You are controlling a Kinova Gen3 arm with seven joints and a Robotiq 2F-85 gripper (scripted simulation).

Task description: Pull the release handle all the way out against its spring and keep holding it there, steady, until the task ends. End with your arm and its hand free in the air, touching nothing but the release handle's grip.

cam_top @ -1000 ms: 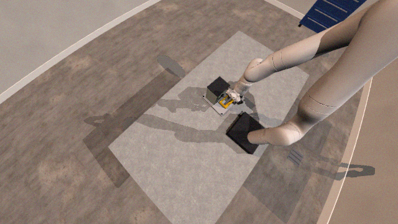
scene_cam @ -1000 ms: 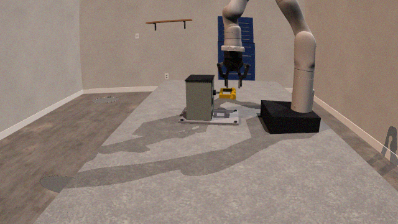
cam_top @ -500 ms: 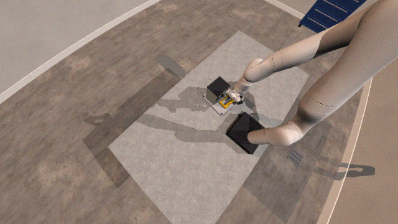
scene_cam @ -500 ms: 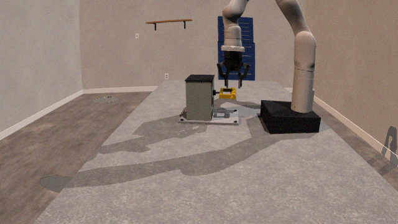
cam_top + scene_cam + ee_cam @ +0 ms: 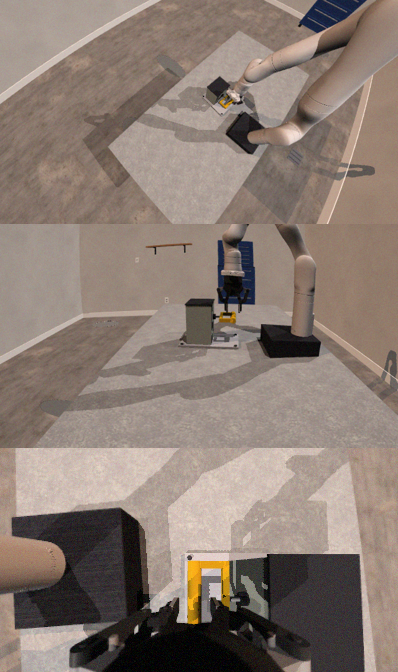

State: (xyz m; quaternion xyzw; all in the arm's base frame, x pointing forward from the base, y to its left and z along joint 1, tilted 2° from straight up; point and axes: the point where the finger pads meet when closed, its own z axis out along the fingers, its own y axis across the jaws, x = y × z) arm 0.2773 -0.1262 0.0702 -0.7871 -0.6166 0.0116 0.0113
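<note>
My gripper is now 9 cm short of the pale base plate, 2 cm to the left of it and 14 cm above it.
</note>
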